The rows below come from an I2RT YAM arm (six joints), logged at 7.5 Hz.
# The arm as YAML. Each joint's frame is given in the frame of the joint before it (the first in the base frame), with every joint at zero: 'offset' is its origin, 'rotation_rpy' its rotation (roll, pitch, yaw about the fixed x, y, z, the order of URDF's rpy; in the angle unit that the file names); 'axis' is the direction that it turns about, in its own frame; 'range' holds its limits. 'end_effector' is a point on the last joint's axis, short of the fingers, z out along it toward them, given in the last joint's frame.
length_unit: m
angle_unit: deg
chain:
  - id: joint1
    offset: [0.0, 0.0, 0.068]
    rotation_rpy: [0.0, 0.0, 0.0]
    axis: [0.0, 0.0, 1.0]
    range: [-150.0, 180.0]
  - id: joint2
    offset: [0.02, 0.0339, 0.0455]
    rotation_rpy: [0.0, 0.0, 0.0]
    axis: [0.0, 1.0, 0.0]
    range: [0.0, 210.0]
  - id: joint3
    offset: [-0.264, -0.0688, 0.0]
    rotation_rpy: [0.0, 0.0, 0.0]
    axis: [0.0, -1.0, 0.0]
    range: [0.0, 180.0]
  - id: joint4
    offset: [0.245, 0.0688, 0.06]
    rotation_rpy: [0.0, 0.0, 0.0]
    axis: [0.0, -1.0, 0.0]
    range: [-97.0, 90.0]
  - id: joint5
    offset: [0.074, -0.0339, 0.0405]
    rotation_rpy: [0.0, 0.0, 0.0]
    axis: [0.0, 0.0, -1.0]
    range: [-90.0, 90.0]
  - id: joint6
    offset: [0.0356, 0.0, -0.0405]
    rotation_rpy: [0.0, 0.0, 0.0]
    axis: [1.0, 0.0, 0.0]
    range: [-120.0, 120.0]
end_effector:
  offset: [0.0, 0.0, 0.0]
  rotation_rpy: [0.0, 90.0, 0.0]
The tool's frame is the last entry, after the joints.
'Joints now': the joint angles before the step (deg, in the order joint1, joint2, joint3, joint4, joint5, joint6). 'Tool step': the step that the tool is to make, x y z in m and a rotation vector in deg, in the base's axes. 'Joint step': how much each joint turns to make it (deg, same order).
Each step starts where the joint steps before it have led.
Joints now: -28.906 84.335 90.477 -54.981 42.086 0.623
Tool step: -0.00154 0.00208 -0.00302 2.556 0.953 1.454
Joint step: 0.000 -0.022 -0.001 -2.119 -2.296 0.043
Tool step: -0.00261 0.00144 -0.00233 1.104 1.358 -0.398
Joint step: 0.000 0.001 0.002 -2.143 0.001 0.656
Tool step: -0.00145 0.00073 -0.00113 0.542 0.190 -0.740
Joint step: 0.000 -0.001 -0.001 -1.115 0.131 1.072
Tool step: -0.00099 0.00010 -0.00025 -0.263 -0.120 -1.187
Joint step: 0.000 0.000 -0.001 -0.502 0.831 1.136
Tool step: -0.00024 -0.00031 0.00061 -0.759 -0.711 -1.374
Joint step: 0.022 0.000 0.024 0.129 1.070 1.268
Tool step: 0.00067 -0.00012 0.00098 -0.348 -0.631 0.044
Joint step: 0.043 -0.066 -0.001 0.656 0.000 -0.001
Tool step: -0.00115 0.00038 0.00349 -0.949 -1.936 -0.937
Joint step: 0.000 -0.501 0.001 0.919 0.480 1.092
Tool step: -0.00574 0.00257 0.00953 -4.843 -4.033 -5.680
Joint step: 0.395 -1.357 -0.002 1.224 5.618 4.635
